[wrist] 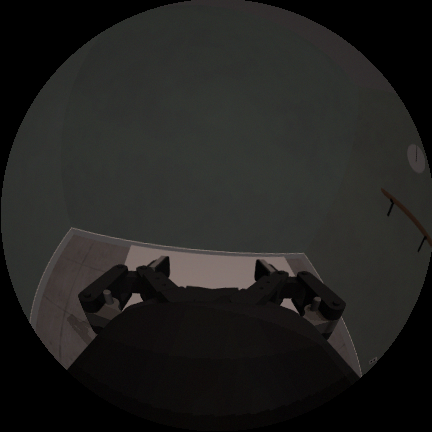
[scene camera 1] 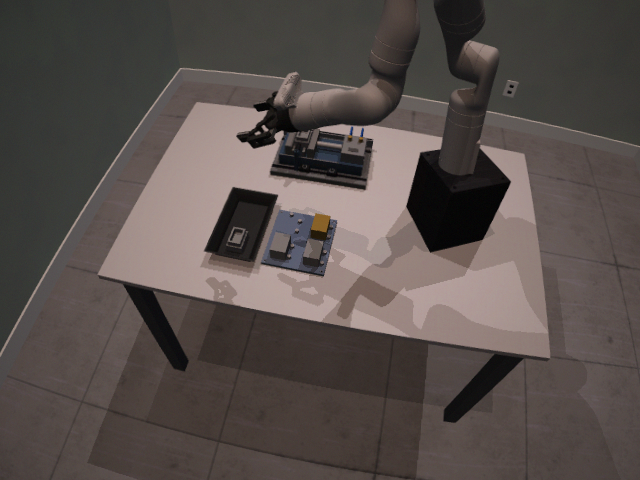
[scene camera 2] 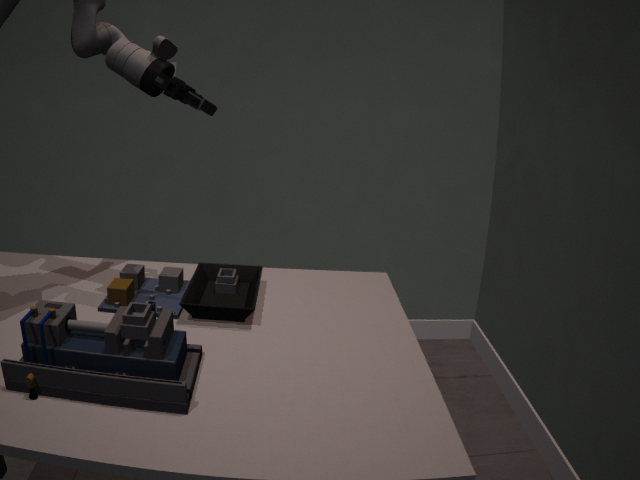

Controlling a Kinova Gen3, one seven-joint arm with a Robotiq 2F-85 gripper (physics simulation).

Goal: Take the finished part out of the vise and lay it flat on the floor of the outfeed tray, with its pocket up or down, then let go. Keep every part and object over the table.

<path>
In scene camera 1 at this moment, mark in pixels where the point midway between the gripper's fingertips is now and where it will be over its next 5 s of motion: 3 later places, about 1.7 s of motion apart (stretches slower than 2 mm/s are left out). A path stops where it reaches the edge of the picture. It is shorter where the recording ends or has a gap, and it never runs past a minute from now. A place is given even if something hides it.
My gripper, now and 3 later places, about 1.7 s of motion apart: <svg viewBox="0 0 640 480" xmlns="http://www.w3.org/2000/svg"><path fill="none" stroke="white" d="M247 122L245 122L249 128L274 90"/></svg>
</path>
